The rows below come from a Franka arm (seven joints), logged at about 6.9 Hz.
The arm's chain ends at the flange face. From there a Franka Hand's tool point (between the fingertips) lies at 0.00 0.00 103.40 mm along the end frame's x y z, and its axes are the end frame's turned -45 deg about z.
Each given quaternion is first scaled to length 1.
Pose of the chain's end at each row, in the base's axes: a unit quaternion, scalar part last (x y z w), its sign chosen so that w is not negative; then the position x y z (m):
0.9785, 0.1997, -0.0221, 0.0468, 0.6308, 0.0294, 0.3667
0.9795, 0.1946, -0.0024, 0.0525, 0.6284, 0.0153, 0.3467
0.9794, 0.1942, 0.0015, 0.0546, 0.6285, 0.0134, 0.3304
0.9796, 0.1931, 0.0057, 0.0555, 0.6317, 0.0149, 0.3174
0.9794, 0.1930, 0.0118, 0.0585, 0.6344, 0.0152, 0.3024
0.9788, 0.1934, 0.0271, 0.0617, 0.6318, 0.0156, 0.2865
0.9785, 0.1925, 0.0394, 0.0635, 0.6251, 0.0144, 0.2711
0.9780, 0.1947, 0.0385, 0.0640, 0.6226, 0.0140, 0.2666
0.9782, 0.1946, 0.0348, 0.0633, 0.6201, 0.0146, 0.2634
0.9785, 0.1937, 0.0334, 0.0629, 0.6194, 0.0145, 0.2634
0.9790, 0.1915, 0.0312, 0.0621, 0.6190, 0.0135, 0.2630
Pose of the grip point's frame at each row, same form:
0.8276, 0.5589, -0.0383, 0.0348, 0.6283, 0.0190, 0.2639
0.8304, 0.5546, -0.0223, 0.0476, 0.6300, 0.0046, 0.2439
0.8306, 0.5542, -0.0195, 0.0510, 0.6310, 0.0024, 0.2276
0.8311, 0.5533, -0.0160, 0.0535, 0.6351, 0.0039, 0.2146
0.8310, 0.5531, -0.0115, 0.0586, 0.6391, 0.0038, 0.1997
0.8303, 0.5533, 0.0014, 0.0674, 0.6398, 0.0042, 0.1840
0.8303, 0.5523, 0.0121, 0.0737, 0.6356, 0.0031, 0.1689
0.8291, 0.5542, 0.0111, 0.0739, 0.6330, 0.0026, 0.1644
0.8293, 0.5541, 0.0079, 0.0718, 0.6297, 0.0032, 0.1611
0.8299, 0.5534, 0.0068, 0.0709, 0.6287, 0.0031, 0.1610
0.8312, 0.5516, 0.0051, 0.0693, 0.6278, 0.0022, 0.1606

